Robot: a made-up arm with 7 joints. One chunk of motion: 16 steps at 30 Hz.
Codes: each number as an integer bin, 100 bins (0 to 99) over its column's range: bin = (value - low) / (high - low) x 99, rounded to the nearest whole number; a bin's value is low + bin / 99 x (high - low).
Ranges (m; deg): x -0.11..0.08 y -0.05..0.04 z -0.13..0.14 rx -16..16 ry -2..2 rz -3..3
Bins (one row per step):
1: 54 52 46 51 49 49
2: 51 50 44 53 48 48
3: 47 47 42 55 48 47
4: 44 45 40 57 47 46
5: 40 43 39 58 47 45
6: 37 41 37 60 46 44
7: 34 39 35 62 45 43
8: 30 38 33 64 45 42
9: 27 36 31 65 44 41
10: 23 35 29 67 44 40
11: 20 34 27 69 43 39
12: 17 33 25 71 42 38
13: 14 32 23 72 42 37
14: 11 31 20 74 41 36
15: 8 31 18 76 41 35
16: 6 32 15 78 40 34
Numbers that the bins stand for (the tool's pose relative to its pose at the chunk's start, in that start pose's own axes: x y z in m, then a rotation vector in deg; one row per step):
1: -0.0064 -0.0027 -0.0045 0.48 -0.02 -0.03
2: -0.0121 -0.0045 -0.0100 1.13 -0.06 -0.09
3: -0.0198 -0.0073 -0.0155 1.78 -0.06 -0.15
4: -0.0256 -0.0091 -0.0209 2.42 -0.10 -0.21
5: -0.0332 -0.0109 -0.0236 2.75 -0.10 -0.27
6: -0.0390 -0.0127 -0.0291 3.39 -0.14 -0.33
7: -0.0447 -0.0145 -0.0345 4.04 -0.18 -0.39
8: -0.0524 -0.0155 -0.0400 4.69 -0.18 -0.45
9: -0.0582 -0.0173 -0.0455 5.01 -0.22 -0.52
10: -0.0659 -0.0182 -0.0509 5.66 -0.22 -0.58
11: -0.0716 -0.0191 -0.0564 6.30 -0.26 -0.64
12: -0.0774 -0.0200 -0.0618 6.95 -0.30 -0.70
13: -0.0831 -0.0209 -0.0673 7.27 -0.30 -0.76
14: -0.0889 -0.0218 -0.0755 7.92 -0.34 -0.82
15: -0.0946 -0.0218 -0.0809 8.57 -0.34 -0.88
16: -0.0985 -0.0209 -0.0891 9.21 -0.38 -0.94

